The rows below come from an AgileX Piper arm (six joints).
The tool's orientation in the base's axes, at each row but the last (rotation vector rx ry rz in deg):
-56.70 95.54 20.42
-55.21 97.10 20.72
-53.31 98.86 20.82
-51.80 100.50 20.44
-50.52 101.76 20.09
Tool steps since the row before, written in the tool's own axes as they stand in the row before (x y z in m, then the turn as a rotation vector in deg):
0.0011 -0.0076 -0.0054 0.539 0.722 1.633
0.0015 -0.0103 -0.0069 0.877 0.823 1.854
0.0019 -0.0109 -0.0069 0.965 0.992 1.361
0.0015 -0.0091 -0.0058 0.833 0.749 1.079
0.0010 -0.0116 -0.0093 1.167 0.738 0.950
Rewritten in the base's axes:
0.0022 -0.0087 0.0028 0.498 1.310 -1.231
0.0031 -0.0116 0.0034 0.545 1.379 -1.639
0.0032 -0.0123 0.0030 0.081 1.133 -1.574
0.0024 -0.0103 0.0025 0.082 0.846 -1.302
0.0017 -0.0140 0.0047 -0.050 0.628 -1.553

